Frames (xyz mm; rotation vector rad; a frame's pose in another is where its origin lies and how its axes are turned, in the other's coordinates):
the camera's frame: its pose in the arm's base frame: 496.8 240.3 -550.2 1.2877 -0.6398 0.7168
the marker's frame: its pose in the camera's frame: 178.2 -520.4 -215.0 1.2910 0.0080 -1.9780
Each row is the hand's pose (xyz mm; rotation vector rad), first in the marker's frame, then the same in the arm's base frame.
Working: the marker's frame: its pose in the arm's base frame: 1019.0 405.8 -771.0 2.1861 1.3881 -0.7436

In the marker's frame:
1: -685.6 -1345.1 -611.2 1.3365 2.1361 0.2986
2: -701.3 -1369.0 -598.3 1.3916 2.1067 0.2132
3: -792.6 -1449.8 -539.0 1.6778 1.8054 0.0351
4: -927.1 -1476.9 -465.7 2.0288 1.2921 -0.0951
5: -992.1 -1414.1 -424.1 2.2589 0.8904 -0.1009
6: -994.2 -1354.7 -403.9 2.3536 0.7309 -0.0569
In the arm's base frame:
1: -327.1 856.1 27.9 -1.3775 -0.2302 -0.7293
2: -357.0 847.0 26.4 -1.3387 -0.2686 -0.6655
3: -474.9 780.5 34.3 -1.2927 -0.2954 -0.2978
4: -561.7 654.9 63.9 -1.2310 -0.2334 0.2219
5: -535.5 560.2 79.6 -1.1640 -0.1020 0.5767
6: -486.0 522.6 70.5 -1.1358 -0.0077 0.7016

